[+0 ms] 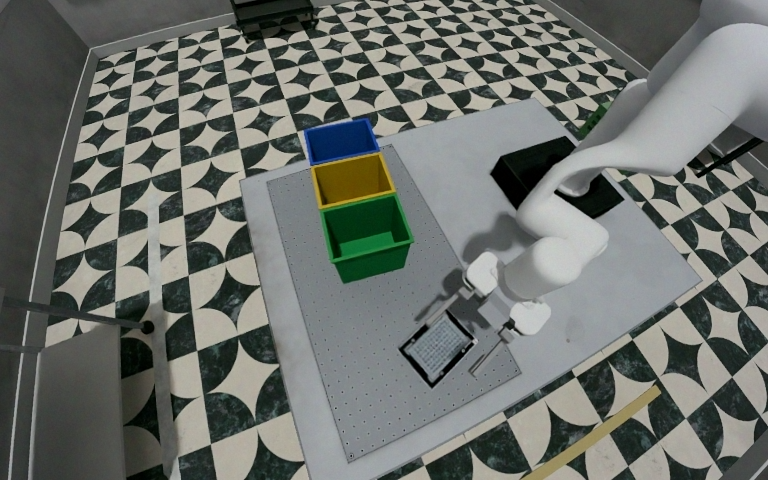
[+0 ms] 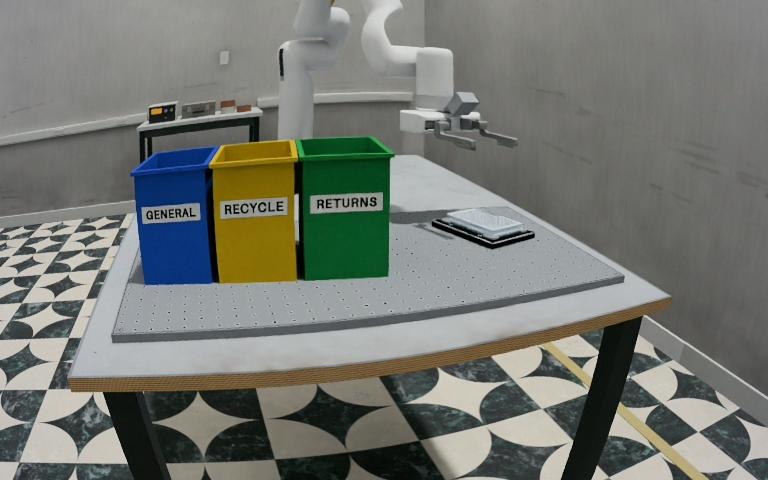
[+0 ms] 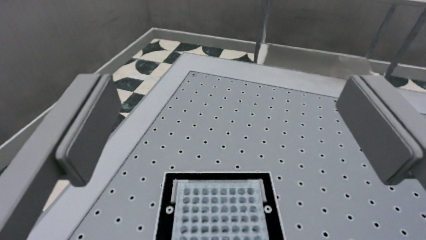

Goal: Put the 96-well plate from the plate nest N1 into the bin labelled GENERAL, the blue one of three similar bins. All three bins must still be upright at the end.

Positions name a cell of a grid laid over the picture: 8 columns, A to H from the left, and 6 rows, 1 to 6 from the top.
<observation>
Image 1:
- clear 96-well plate: E5
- yellow recycle bin: D3
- green returns bin: D3
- blue general bin: D2
</observation>
